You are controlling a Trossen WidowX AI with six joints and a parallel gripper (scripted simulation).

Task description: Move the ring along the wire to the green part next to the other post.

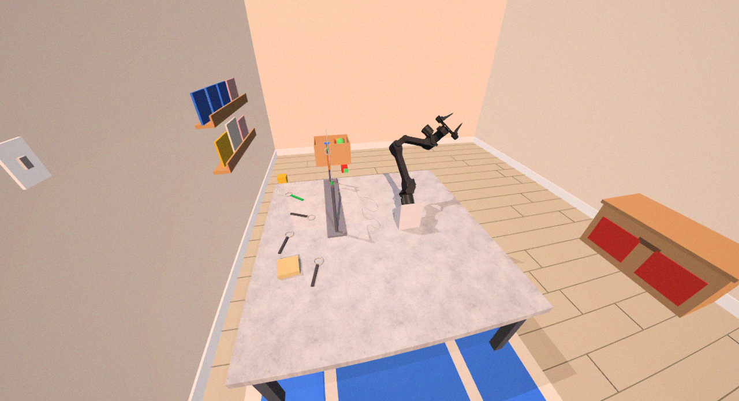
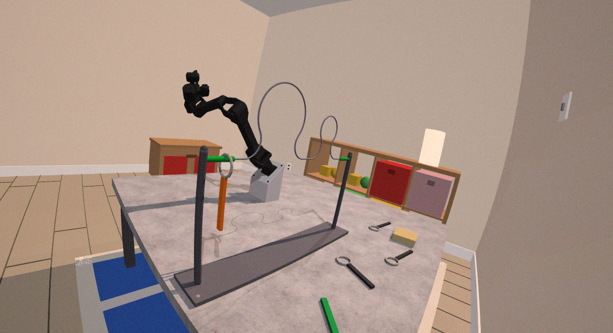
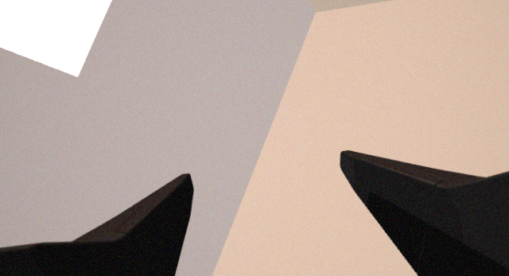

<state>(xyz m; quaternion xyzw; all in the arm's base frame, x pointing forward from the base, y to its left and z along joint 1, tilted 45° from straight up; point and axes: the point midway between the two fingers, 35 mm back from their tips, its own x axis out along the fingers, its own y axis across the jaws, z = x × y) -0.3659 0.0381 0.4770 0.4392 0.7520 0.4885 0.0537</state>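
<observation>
Now: gripper tip 810 mm short of the ring with orange handle, 310 mm above it and 210 mm to the left of it. Also, from my gripper tip: green-handled ring: 1090 mm ahead, 550 mm below, 110 mm to the right; then tan block: 1030 mm ahead, 540 mm to the left, 540 mm below.
</observation>
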